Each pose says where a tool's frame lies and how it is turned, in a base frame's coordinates. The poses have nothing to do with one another.
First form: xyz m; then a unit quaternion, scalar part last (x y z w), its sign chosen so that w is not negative.
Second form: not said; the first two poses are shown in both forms.
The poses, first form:
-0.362 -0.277 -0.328 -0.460 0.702 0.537 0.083
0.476 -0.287 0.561 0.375 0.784 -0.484 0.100
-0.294 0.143 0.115 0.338 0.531 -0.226 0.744
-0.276 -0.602 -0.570 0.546 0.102 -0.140 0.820
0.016 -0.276 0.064 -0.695 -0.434 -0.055 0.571
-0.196 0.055 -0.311 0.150 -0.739 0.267 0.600
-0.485 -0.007 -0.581 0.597 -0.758 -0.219 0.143
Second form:
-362 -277 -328 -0.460 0.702 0.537 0.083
476 -287 561 0.375 0.784 -0.484 0.100
-294 143 115 0.338 0.531 -0.226 0.744
-276 -602 -570 0.546 0.102 -0.140 0.820
16 -276 64 -0.695 -0.434 -0.055 0.571
-196 55 -311 0.150 -0.739 0.267 0.600
-485 -7 -581 0.597 -0.758 -0.219 0.143

